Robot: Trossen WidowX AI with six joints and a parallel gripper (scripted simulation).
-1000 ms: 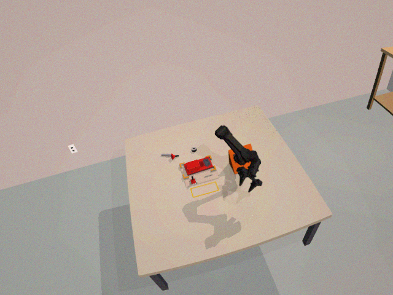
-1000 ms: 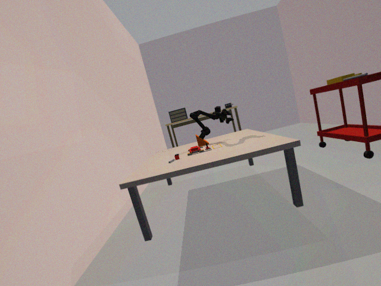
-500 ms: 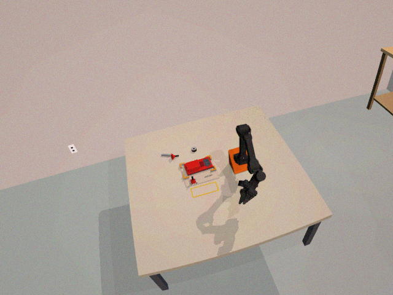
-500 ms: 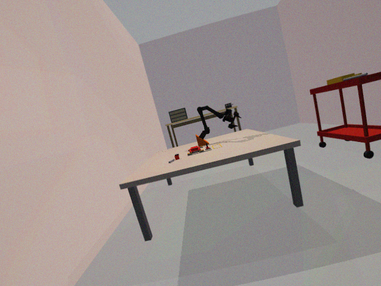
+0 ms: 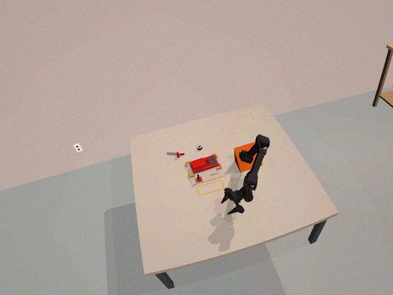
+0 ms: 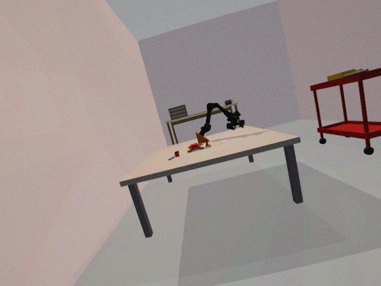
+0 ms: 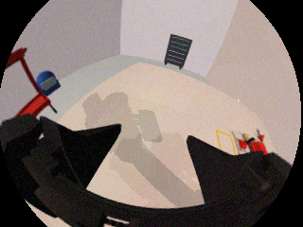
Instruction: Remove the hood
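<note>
Right now the hood is 47 cm to the right of my gripper tip, 4 cm below it and 4 cm ahead of it.
</note>
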